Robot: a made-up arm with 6 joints.
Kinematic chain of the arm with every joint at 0, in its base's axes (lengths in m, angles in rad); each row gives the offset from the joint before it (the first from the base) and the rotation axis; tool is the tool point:
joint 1: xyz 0 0 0.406 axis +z
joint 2: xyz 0 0 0 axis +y
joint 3: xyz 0 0 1.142 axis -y
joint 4: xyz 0 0 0 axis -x
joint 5: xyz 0.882 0 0 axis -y
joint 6: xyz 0 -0.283 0 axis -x
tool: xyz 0 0 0
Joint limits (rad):
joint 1: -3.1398..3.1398
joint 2: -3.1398..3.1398
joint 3: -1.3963..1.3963
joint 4: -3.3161..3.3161
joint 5: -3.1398..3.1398
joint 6: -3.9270..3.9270
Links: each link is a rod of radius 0.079 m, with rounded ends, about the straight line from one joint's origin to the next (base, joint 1, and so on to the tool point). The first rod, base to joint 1, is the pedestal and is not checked.
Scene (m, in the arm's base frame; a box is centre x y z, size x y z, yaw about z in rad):
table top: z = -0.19
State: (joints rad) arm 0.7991 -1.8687 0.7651 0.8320 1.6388 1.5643
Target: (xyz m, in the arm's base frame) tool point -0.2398 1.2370 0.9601
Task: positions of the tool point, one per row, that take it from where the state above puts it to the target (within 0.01 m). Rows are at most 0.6 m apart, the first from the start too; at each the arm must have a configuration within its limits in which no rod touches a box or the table.
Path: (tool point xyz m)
1: -1.5835 -1.1067 0.4329
2: -1.7765 -0.5979 0.5429
3: -1.8002 -0.0716 0.6445
4: -1.6637 0.4155 0.7357
5: -1.3947 0.8150 0.8145
6: -1.0349 1.0928 0.8792
7: -0.6335 1.2326 0.9281
8: -0.2398 1.2370 0.9601

